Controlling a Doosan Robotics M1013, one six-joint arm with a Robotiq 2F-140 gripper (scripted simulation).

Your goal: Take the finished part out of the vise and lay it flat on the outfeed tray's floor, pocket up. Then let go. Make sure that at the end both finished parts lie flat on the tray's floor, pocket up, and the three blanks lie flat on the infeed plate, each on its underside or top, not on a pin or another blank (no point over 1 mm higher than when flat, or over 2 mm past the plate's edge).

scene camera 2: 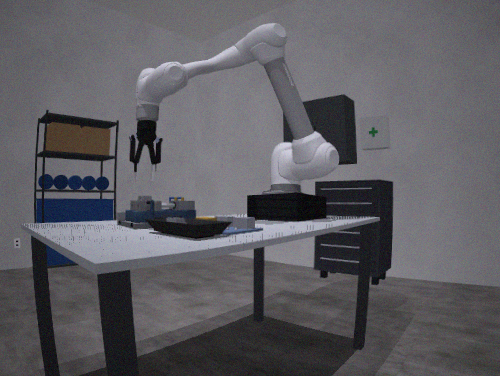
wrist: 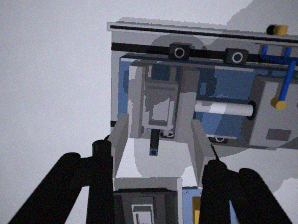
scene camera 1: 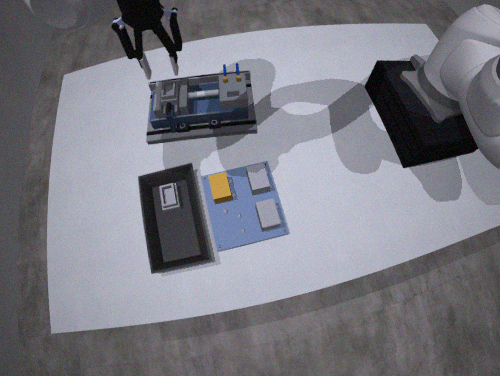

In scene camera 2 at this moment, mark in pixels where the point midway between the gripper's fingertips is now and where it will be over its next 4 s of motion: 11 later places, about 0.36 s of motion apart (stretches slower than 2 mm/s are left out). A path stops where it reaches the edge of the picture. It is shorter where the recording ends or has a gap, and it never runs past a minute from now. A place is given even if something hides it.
The gripper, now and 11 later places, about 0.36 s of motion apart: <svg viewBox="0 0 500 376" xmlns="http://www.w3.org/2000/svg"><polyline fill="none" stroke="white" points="144,181 144,185 144,190 144,193 144,194 144,194 144,195 144,196 144,197 144,198 144,198 144,194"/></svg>
